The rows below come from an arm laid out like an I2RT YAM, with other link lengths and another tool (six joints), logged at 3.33 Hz.
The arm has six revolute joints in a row. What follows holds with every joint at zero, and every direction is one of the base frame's. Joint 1 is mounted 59.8 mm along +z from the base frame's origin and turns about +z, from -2.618 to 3.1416 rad. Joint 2 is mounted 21 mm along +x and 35.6 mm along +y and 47.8 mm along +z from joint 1 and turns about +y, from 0 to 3.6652 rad. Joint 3 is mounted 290.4 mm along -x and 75.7 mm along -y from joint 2 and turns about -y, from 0 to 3.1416 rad. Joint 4 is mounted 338.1 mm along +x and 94.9 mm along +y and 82.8 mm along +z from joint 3 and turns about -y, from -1.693 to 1.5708 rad. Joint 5 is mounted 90.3 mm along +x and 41.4 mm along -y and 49.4 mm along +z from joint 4 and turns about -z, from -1.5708 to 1.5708 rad. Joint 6 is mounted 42.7 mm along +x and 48.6 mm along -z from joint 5 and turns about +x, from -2.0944 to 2.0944 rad. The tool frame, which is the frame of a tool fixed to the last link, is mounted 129 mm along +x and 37 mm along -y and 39 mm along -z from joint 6; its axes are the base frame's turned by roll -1.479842, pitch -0.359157 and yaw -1.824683 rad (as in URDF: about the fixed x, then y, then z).
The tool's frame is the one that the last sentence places.
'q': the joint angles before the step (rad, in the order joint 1, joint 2, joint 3, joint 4, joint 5, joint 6). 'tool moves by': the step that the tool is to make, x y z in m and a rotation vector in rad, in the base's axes. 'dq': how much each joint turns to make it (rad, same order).
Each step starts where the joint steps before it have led.
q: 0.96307 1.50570 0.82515 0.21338 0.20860 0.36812
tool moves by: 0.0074 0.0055 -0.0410 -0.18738 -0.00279 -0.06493
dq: 0.04153 0.16890 0.10791 -0.08327 0.14562 -0.03788
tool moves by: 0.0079 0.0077 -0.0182 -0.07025 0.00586 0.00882
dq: 0.00196 0.08747 0.06247 -0.02601 0.01392 -0.03244
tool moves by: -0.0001 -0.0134 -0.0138 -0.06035 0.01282 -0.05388
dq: 0.00062 0.02662 0.01098 -0.04995 0.05556 0.02000
